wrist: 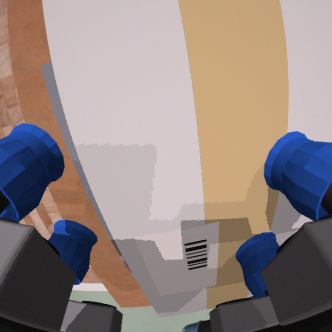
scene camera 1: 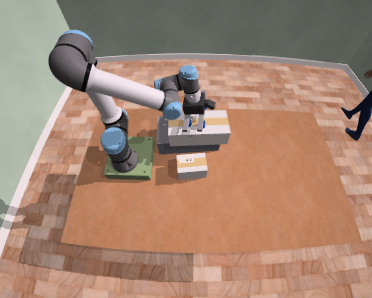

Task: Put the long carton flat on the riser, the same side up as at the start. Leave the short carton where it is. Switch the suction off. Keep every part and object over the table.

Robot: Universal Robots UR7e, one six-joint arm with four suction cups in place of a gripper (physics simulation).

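Seen in the pictures: end effector, tool point: (wrist: 165,206) (scene camera 1: 197,116); arm's base, origin of the base link: (scene camera 1: 125,160).
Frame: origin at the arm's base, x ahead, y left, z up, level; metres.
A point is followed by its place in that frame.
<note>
The long carton (scene camera 1: 200,138) {x 0.410, y 0.111, z 0.119 m} (wrist: 120,100) {x 0.442, y 0.249, z 0.158 m}, white with a tan tape stripe on its top face, is at my suction gripper (scene camera 1: 196,125) (wrist: 165,215) {x 0.383, y 0.231, z 0.148 m}. The blue cups are at its upper face, and the gripper is shut on it. The carton lies about level above the grey riser (scene camera 1: 162,145) {x 0.203, y 0.100, z 0.035 m} (wrist: 56,100) {x 0.452, y 0.341, z 0.054 m}. The riser shows at the carton's left end and below its front face, and the carton reaches past the riser's right end. I cannot tell whether they touch. The short carton (scene camera 1: 192,175) {x 0.385, y -0.041, z -0.015 m} stands on the table in front of the riser, tape side up.
The arm's green base plate (scene camera 1: 142,160) {x 0.099, y 0.013, z -0.001 m} is left of the riser and short carton. The brown table top (scene camera 1: 260,200) {x 0.768, y -0.133, z -0.066 m} extends to the right and front. A person (scene camera 1: 364,117) stands beyond the table at the right.
</note>
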